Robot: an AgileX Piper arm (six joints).
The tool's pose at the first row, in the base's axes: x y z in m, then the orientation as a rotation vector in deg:
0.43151 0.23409 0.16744 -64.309 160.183 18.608
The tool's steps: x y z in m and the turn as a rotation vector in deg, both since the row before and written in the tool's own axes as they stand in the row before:
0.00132 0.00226 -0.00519 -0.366 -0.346 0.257
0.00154 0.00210 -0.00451 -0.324 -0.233 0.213
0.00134 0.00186 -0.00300 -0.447 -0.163 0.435
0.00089 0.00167 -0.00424 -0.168 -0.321 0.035
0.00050 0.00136 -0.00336 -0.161 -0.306 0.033
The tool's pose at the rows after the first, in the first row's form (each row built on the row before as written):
0.42887 0.23356 0.17259 -63.871 160.105 19.319
0.42620 0.23290 0.17701 -63.538 160.087 19.912
0.42388 0.23257 0.17997 -62.961 160.287 20.671
0.42201 0.23206 0.18419 -62.792 160.052 21.060
0.42065 0.23180 0.18758 -62.631 159.827 21.431

